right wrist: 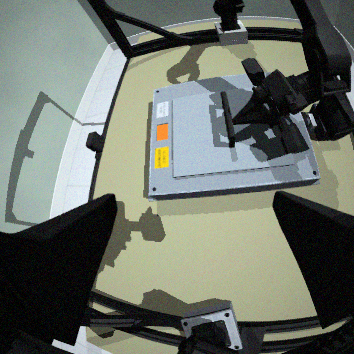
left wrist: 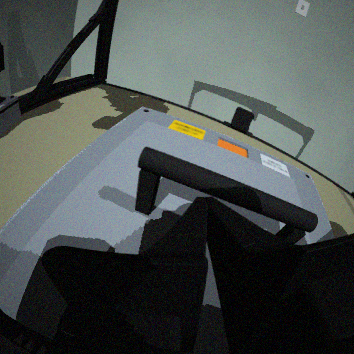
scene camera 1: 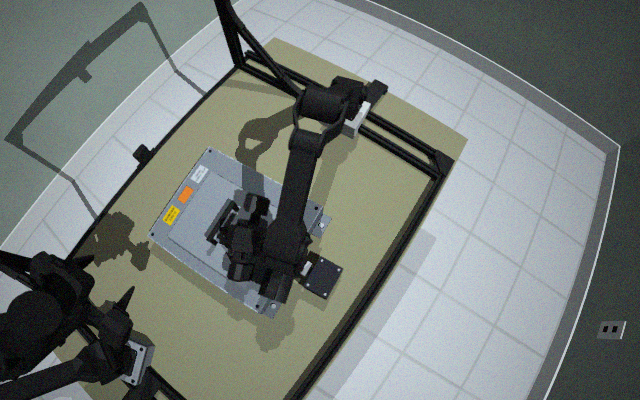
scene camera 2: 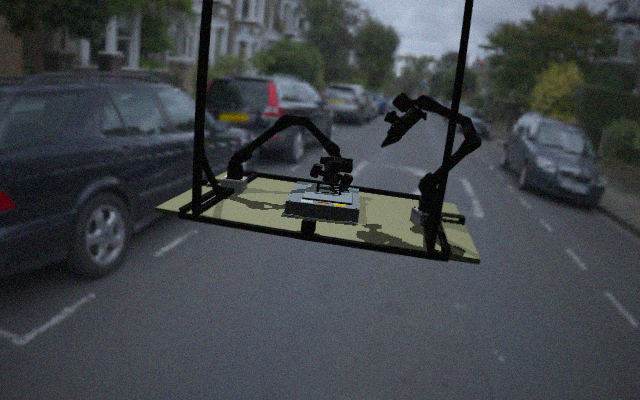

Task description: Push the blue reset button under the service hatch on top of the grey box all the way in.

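The grey box [scene camera 1: 220,161] [scene camera 2: 320,213] [right wrist: 240,188] lies on the table. Its service hatch [scene camera 1: 185,235] [left wrist: 117,165] [right wrist: 200,157] lies flat over the box top, with a black bar handle [scene camera 1: 223,218] [left wrist: 225,191] [right wrist: 227,117] standing on it. The blue reset button does not show in any view. My left gripper [left wrist: 203,204] [right wrist: 231,122] is shut and empty, its tips low over the hatch close beside the middle of the handle; I cannot tell whether they touch it. My right gripper [right wrist: 197,200] [scene camera 2: 384,145] is open and empty, high above the table, away from the box.
Yellow [scene camera 1: 171,215], orange [scene camera 1: 185,194] and white [scene camera 1: 199,174] labels line one box edge. A dark square plate [scene camera 1: 324,278] with screws lies beside the box, near the left forearm. Black frame rails [scene camera 1: 400,145] border the table [scene camera 1: 370,200]. Shadows cross the box.
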